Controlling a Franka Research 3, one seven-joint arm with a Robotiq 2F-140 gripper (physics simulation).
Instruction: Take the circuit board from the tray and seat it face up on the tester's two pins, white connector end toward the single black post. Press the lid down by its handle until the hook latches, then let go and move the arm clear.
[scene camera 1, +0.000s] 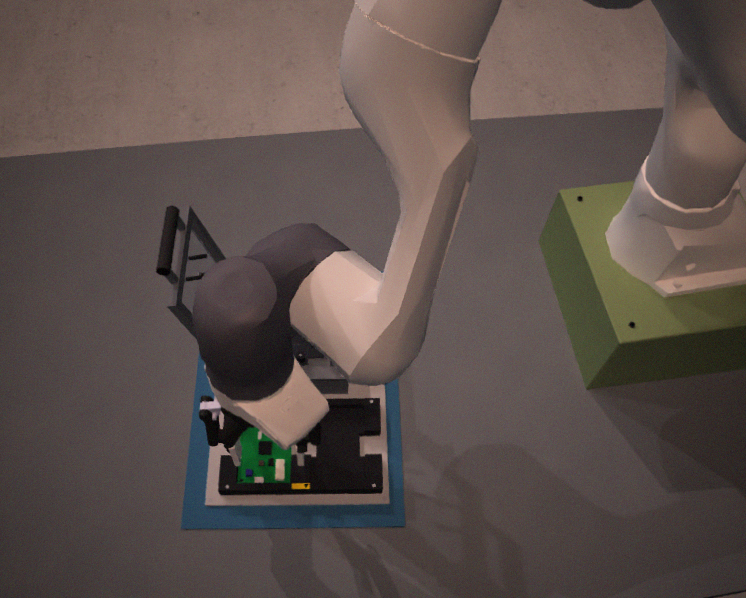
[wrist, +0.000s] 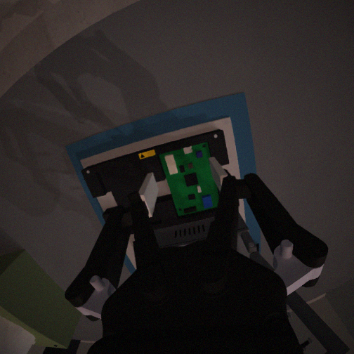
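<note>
The green circuit board (scene camera 1: 254, 457) (wrist: 181, 197) lies face up at the left of the flat black holder with the yellow label (scene camera 1: 339, 460) (wrist: 125, 177). A long white connector (scene camera 1: 279, 468) (wrist: 171, 164) shows near one corner. My gripper (scene camera 1: 268, 456) (wrist: 182, 173) is open, its pale fingertips on either side of the board. In the wrist view the right fingertip appears close to the board's edge, and a gap shows at the left one. The lid frame (scene camera 1: 185, 255) stands raised, with its black handle (scene camera 1: 166, 239) at the far left. The pins, post and hook cannot be made out.
A grey block with vent slots (wrist: 190, 231) adjoins the holder. A white plate (scene camera 1: 298, 499) and a blue mat (scene camera 1: 292, 517) (wrist: 157, 117) lie beneath. The arm covers part of the equipment in the scene view. The green base block (scene camera 1: 622, 317) (wrist: 35, 300) carries the robot.
</note>
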